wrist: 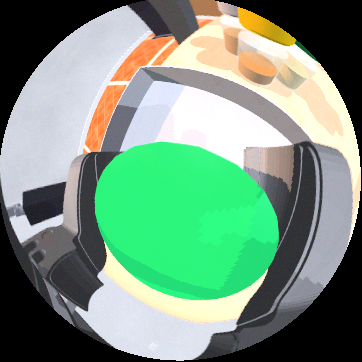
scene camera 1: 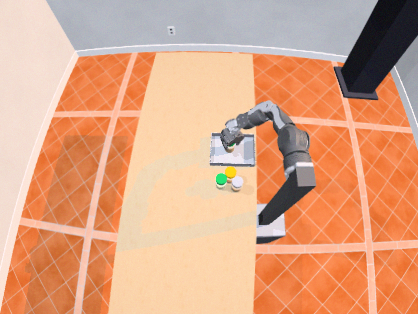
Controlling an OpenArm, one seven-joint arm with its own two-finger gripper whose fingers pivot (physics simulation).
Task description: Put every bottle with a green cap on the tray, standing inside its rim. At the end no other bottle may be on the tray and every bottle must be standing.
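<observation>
My gripper [scene camera 1: 230, 143] [wrist: 193, 198] is shut on a green-capped bottle [scene camera 1: 230, 148] [wrist: 170, 200] over the far-left part of the tray. The cap fills the space between the fingers in the wrist view. The fingers and cap hide most of its body, and I cannot tell whether its base touches the tray floor. The tray [scene camera 1: 232, 164] [wrist: 225, 85] is grey-rimmed. In front of it, outside the rim, another green-capped bottle [scene camera 1: 221, 180] stands close to a yellow-capped bottle [scene camera 1: 230, 172] [wrist: 265, 22] and a white-capped bottle [scene camera 1: 237, 183].
The bottles outside the tray stand in a tight group on the light wooden table [scene camera 1: 185, 270]. The table's right edge runs close beside the tray. The arm [scene camera 1: 294, 145] reaches in from its dark stand [scene camera 1: 285, 197] at the right.
</observation>
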